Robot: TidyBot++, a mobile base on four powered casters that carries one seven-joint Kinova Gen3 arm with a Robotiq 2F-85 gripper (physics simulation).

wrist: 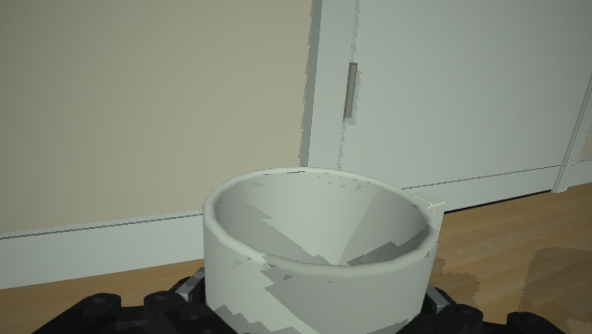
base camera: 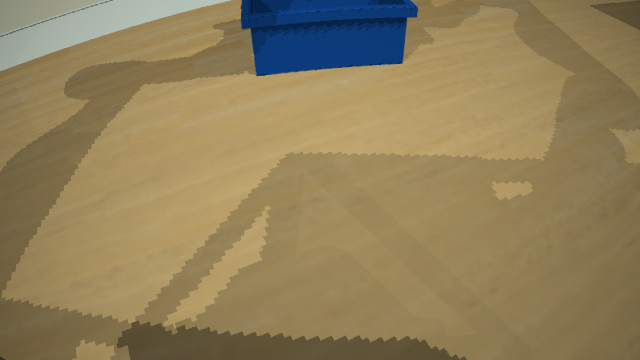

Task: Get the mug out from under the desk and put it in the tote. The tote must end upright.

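Frame: origin at the arm's base, x back, y up, z left, level; centimetres.
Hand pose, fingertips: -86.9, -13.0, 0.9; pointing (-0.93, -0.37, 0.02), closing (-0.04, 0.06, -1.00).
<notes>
After its pixels a point has its place, as x, y, z.
A white mug [wrist: 320,295] {-81.9, -8.5, 0.7} is large at the bottom middle of the wrist view, its open rim facing up and its handle at the right. My gripper [wrist: 310,293] {-86.9, -13.0, 0.9} is shut on the mug, one finger on each side of its wall. The mug's lower part is cut off by the view's edge. The blue tote [base camera: 330,45] {-73.3, -34.9, 1.4} stands upright on the floor at the top middle of the base camera view, its far part cut off by the top edge. The gripper and the mug do not show in the base camera view. The desk does not show in either view.
In the wrist view a beige wall [wrist: 150,110] {-120.1, -14.0, 25.4} and a pale door [wrist: 450,100] {-144.6, -12.5, -23.8} with a handle [wrist: 351,90] {-131.3, -10.6, -3.0} stand behind the mug. A white baseboard [base camera: 100,30] {-98.1, -38.0, 62.9} [wrist: 100,250] {-114.4, -35.1, 32.9} runs along the wall. Shadows lie across the wood floor [base camera: 350,115] {-58.6, -39.7, -1.9}.
</notes>
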